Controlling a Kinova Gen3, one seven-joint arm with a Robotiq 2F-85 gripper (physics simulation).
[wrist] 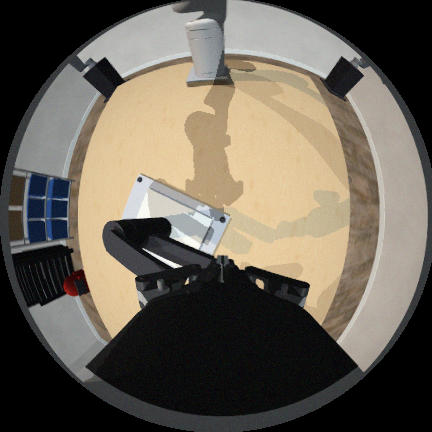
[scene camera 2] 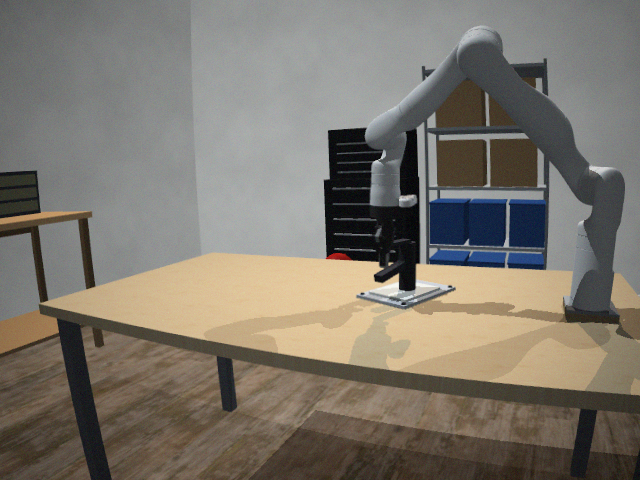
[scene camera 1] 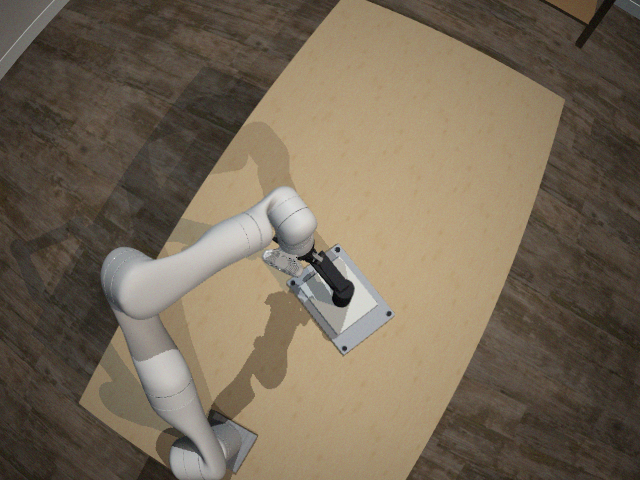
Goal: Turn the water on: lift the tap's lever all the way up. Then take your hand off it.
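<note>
The black tap stands on a pale base plate. Its lever reaches out from the top of the column, above the spout, which points the same way. My gripper is shut and empty, pointing down at the outer end of the tap. In scene camera 2 its tips are below the lever's height, just above the spout's outer end. I cannot tell whether the fingers touch the lever or spout.
The tap's base lies on the wooden table. The arm's own base stands on the same table. Behind the table are a black drawer cabinet and a shelf rack.
</note>
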